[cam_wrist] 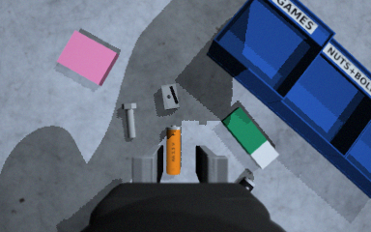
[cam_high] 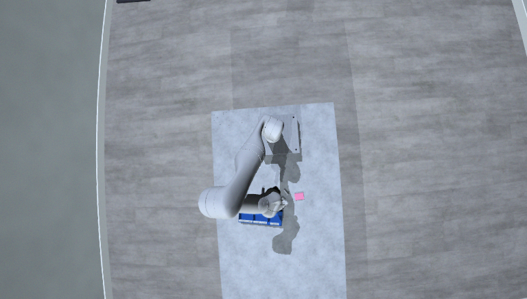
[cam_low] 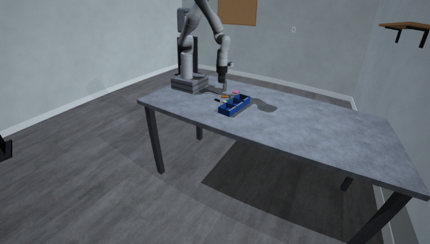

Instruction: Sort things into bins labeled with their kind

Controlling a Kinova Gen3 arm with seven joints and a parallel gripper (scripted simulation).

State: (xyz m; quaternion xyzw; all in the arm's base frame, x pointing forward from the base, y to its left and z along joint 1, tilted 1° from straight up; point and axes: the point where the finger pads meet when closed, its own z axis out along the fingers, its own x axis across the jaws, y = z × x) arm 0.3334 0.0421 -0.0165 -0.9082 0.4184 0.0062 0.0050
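Now: hand 7 cm above the orange battery. Round my hand: grey block (4 cm ahead, 5 cm to the left, 7 cm below); black battery (8 cm to the right, 7 cm below); grey rod (1 cm behind, 6 cm to the left, 7 cm below).
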